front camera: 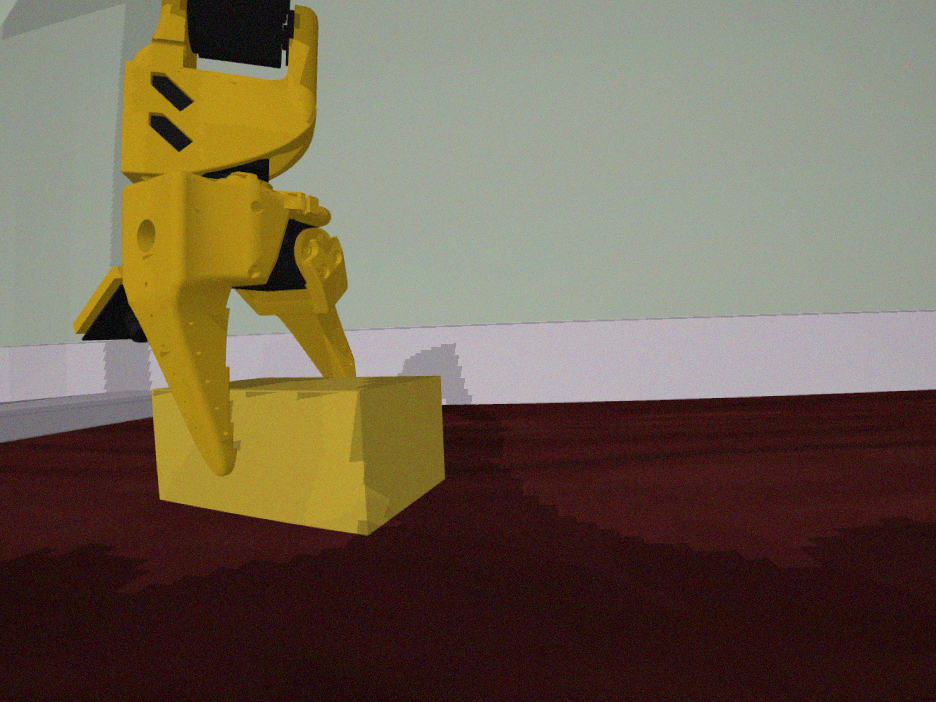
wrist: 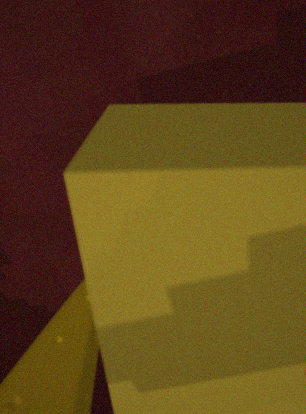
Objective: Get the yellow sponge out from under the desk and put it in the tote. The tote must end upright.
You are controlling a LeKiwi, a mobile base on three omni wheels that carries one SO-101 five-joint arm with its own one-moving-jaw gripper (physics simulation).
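Places are measured from the arm's base along level axes (x back, y right, z up), in centimetres.
Pixels of known places: hand, its tool point: (front camera: 228,460) (wrist: 119,276).
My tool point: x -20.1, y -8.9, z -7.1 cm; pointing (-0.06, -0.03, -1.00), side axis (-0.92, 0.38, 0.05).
Behind a point stands the place of what it marks.
The yellow sponge (front camera: 317,468) @(x -18.6, y -5.1, z -7.0 cm) (wrist: 190,215), a large block, sits upright on the dark red floor, left of centre in the front view. It fills much of the wrist view. My gripper (front camera: 289,434) @(x -20.1, y -8.9, z -7.1 cm) is shut on the sponge: one jaw lies against its near face, the other goes down behind its far side, where its tip is hidden. In the wrist view one jaw shows at the lower left, against the sponge's left side. The other jaw does not show there. The tote and the desk do not show in either view.
A pale green wall (front camera: 619,166) @(x -53.5, y 17.6, z 17.4 cm) with a whitish baseboard (front camera: 680,362) @(x -51.5, y 22.6, z -5.0 cm) runs behind the sponge. A grey baseboard (front camera: 52,421) @(x -37.2, y -34.4, z -7.9 cm) stands at the left edge of the front view. Jagged shadows lie on the dark red floor (front camera: 642,604) @(x -13.7, y 3.5, z -9.0 cm) (wrist: 40,75) @(x -20.2, y -14.0, z -9.0 cm).
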